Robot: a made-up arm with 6 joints.
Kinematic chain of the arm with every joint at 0, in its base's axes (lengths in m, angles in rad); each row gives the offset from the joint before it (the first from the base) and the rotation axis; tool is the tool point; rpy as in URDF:
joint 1: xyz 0.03 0 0.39 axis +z
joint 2: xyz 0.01 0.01 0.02 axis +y
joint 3: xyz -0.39 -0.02 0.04 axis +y
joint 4: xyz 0.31 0.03 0.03 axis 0.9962 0 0.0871
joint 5: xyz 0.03 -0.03 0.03 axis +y
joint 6: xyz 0.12 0 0.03 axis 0.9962 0 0.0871
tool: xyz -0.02 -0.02 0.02 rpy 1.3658 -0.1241 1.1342
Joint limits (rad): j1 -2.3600..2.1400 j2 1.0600..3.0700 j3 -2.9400..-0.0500 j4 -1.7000..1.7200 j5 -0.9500..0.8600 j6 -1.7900..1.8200
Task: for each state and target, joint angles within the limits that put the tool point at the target. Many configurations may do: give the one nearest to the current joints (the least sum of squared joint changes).
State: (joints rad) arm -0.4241 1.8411 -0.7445 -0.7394 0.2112 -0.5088
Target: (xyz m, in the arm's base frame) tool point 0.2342 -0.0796 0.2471
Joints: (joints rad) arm -0.4604 2.1843 -0.2949 -0.7246 0.3173 -0.5164
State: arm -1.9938 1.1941 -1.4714 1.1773 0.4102 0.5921
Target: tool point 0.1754 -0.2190 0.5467
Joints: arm -1.1240 1.1637 -0.6450 1.3467 0.7926 0.6942
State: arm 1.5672 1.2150 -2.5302 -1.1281 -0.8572 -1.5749
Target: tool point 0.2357 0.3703 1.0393
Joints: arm 0.7398 1.7015 -2.1341 -1.1305 -0.8404 -1.6006
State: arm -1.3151 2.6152 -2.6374 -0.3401 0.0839 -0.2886
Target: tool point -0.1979 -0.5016 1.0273
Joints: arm -1.9934 2.3303 -2.9400 -0.1805 -0.4336 -0.2872
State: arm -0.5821 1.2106 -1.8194 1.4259 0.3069 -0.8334
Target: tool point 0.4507 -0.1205 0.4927
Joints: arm -0.2509 1.6751 -0.9261 1.5099 0.4108 -0.7789
